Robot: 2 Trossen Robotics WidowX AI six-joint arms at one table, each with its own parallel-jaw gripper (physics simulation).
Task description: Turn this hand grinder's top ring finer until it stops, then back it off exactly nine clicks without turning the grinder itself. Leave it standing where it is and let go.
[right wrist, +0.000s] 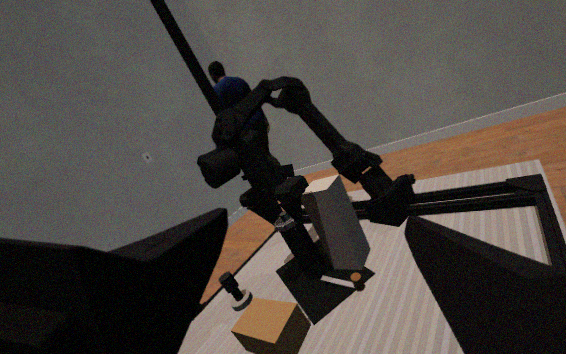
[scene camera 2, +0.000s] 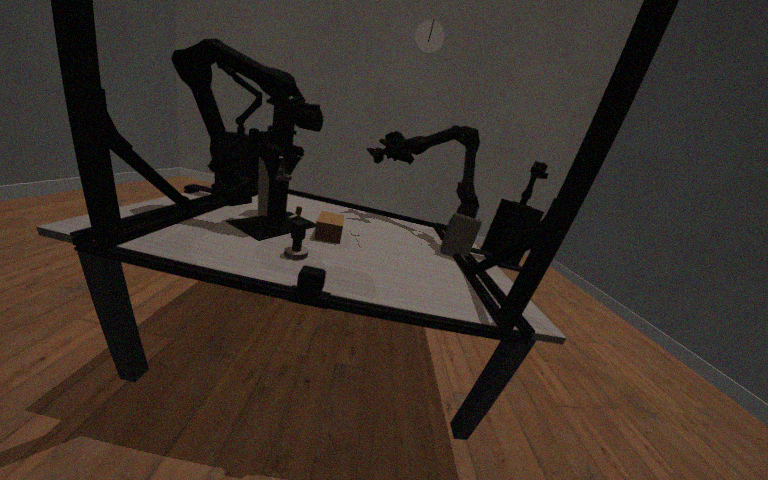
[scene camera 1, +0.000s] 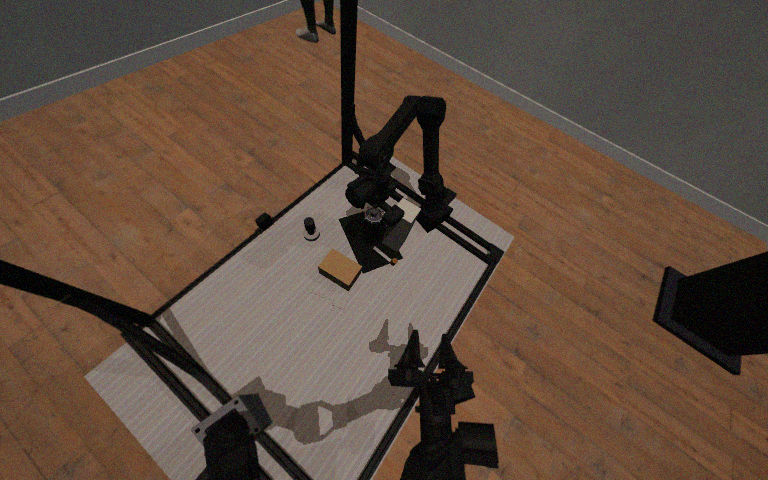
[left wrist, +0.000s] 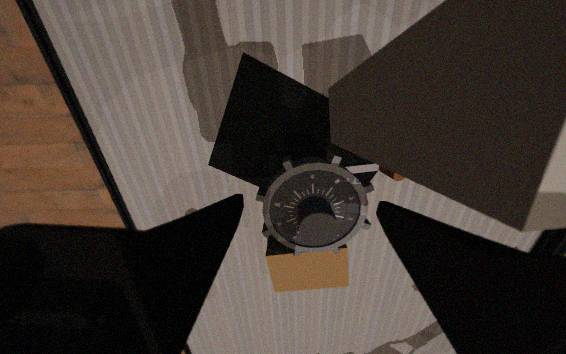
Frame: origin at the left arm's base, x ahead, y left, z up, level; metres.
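Seen in the pictures: left gripper, fingertip midpoint: (right wrist: 288,224) (scene camera 2: 279,179) (scene camera 1: 372,216) (left wrist: 309,203); right gripper, fingertip midpoint: (right wrist: 316,221) (scene camera 2: 373,144) (scene camera 1: 430,331); left arm's base at its link origin: (right wrist: 383,190) (scene camera 2: 231,182) (scene camera 1: 434,208); right arm's base at its link origin: (scene camera 2: 465,220) (scene camera 1: 228,429).
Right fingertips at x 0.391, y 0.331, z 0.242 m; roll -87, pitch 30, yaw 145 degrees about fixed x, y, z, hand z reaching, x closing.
Pixels of each thing's top centre, then the offset from my right fingertips to it. "spot": a spot on its surface instead.
- black square base at its top centre: (left wrist: 300,152) (right wrist: 317,272) (scene camera 2: 276,223) (scene camera 1: 370,238) dz -0.312, dx -0.134, dy -0.381 m
- grey notched top ring at a spot on its surface: (left wrist: 266,207) spot: dz -0.153, dx -0.130, dy -0.411 m
- tall grey block at its top centre: (right wrist: 316,184) (scene camera 1: 405,210) dz -0.110, dx -0.210, dy -0.324 m
- rod with an orange knob, top centre: (left wrist: 368,175) (right wrist: 337,273) (scene camera 1: 385,253) (scene camera 2: 295,209) dz -0.279, dx -0.134, dy -0.289 m
- tan box at its top centre: (left wrist: 308,271) (right wrist: 262,317) (scene camera 1: 340,266) (scene camera 2: 331,218) dz -0.255, dx +0.030, dy -0.321 m
The hand grinder stands upright on a black square base (scene camera 1: 362,255) (right wrist: 316,306). Its dark body (right wrist: 302,248) carries a grey notched top ring (left wrist: 266,207) (scene camera 1: 373,215) (right wrist: 285,221) around a dial with tick marks; the digits are too dim to read. My left gripper (left wrist: 309,203) is open, pointing down, with one fingertip on either side of the ring and gaps visible in the left wrist view. The exact fingertip height is unclear. My right gripper (scene camera 1: 429,333) (scene camera 2: 372,155) (right wrist: 316,221) is open and empty, raised over the table's edge, well away from the grinder.
A tall grey block (right wrist: 336,227) (left wrist: 440,110) stands close beside the grinder. A rod with an orange knob (scene camera 1: 394,260) (right wrist: 355,276) lies at the base's edge. A tan box (scene camera 1: 339,268) (scene camera 2: 329,227) (right wrist: 267,320) and a black-handled piece on a pale disc (scene camera 1: 309,225) (right wrist: 230,284) are nearby.
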